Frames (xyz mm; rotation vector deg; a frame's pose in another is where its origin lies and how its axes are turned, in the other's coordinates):
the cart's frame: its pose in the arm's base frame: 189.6 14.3 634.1 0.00 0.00 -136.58
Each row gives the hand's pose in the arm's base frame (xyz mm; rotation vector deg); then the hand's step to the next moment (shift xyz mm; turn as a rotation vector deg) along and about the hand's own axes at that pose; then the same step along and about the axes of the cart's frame.
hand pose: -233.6 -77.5 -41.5 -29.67 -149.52 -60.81
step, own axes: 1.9 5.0 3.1 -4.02 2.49 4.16
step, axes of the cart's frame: -4.1 -4.3 1.6 -5.60 0.16 -2.89
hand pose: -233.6 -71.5 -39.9 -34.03 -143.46 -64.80
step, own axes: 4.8 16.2 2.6 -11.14 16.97 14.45
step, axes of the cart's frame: -11.4 -6.8 10.7 -24.56 -2.36 -3.51
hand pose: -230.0 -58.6 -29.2 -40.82 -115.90 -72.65
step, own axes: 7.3 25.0 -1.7 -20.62 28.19 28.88
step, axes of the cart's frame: -16.2 3.0 20.3 -43.88 -6.83 -9.04
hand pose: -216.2 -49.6 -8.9 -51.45 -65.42 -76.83
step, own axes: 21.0 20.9 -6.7 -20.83 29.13 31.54
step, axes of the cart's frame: -6.7 20.7 21.2 -46.23 -8.30 -8.46
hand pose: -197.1 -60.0 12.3 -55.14 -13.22 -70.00
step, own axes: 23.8 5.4 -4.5 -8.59 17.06 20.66
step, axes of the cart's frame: 4.6 22.5 9.4 -27.96 -2.79 -1.38
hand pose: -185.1 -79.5 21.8 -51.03 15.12 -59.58
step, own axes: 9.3 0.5 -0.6 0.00 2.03 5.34
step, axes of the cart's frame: 2.0 9.0 1.2 -5.35 0.72 1.87
